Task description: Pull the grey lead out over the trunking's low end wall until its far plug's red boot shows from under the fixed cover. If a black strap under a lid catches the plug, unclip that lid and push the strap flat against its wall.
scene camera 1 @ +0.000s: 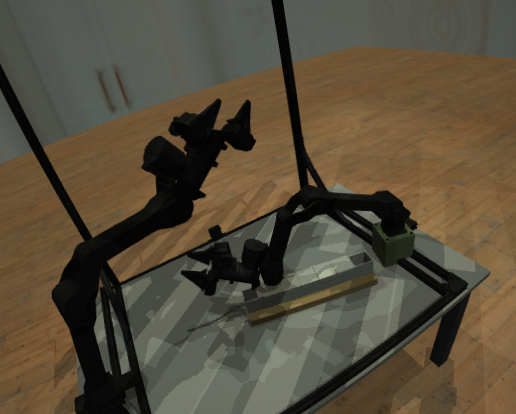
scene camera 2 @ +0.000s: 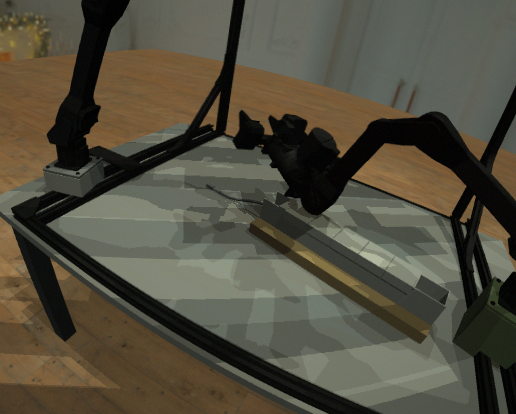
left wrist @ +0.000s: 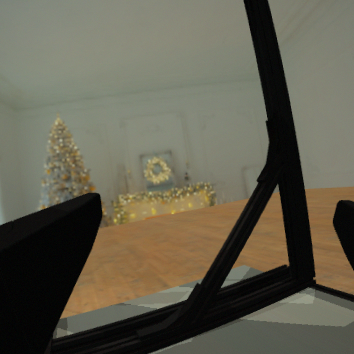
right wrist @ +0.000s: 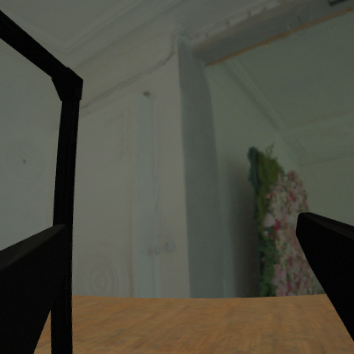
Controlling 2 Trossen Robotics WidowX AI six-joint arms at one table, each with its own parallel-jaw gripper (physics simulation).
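Places are measured from the left arm's base along level axes (x ahead, y left, z up), in metres.
Pixels of known places: left gripper, fingertip midpoint: [scene camera 1: 184, 262] [scene camera 2: 255, 114] [left wrist: 218, 208]; right gripper, fingertip midpoint: [scene camera 1: 233, 100] [right wrist: 184, 230]; left arm's base, link origin: [scene camera 1: 393, 228]; right arm's base, link origin: [scene camera 2: 73, 162].
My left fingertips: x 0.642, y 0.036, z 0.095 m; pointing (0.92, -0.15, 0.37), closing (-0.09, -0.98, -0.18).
Observation:
For each thing: its top centre in the pictures, then the offset to it from my left fingertips. "*": a spot on its surface instead.
- grey trunking, top centre: [scene camera 2: 353, 240] [scene camera 1: 308, 275] 0.339 m back, 0.035 m left, 0.126 m down
- thin grey lead, surface spot: [scene camera 2: 242, 200] * 0.069 m back, 0.065 m left, 0.181 m down
- yellowish wooden strip, surface spot: [scene camera 2: 340, 284] [scene camera 1: 324, 299] * 0.367 m back, 0.088 m left, 0.186 m down
The grey trunking [scene camera 1: 310, 288] [scene camera 2: 345, 262] lies along the table, with pale see-through lids along its top. The thin grey lead [scene camera 1: 215, 320] [scene camera 2: 242, 200] comes out at the trunking's left end and trails onto the table, its free end to the left. No red boot or black strap can be made out. My left gripper [scene camera 1: 186, 264] [scene camera 2: 256, 116] [left wrist: 218, 208] is open and empty, above the table beyond the trunking's left end; its arm hides part of the trunking in scene camera 1. My right gripper [scene camera 1: 233, 101] [right wrist: 184, 230] is open and empty, high above the table, pointing up.
A yellowish wooden strip [scene camera 1: 315, 300] [scene camera 2: 340, 284] runs along the trunking's near side. The left arm stands on a green block [scene camera 1: 393, 247] [scene camera 2: 485, 325], the right arm on a pale block [scene camera 2: 72, 180]. Black frame rails edge the table, with upright posts at its corners.

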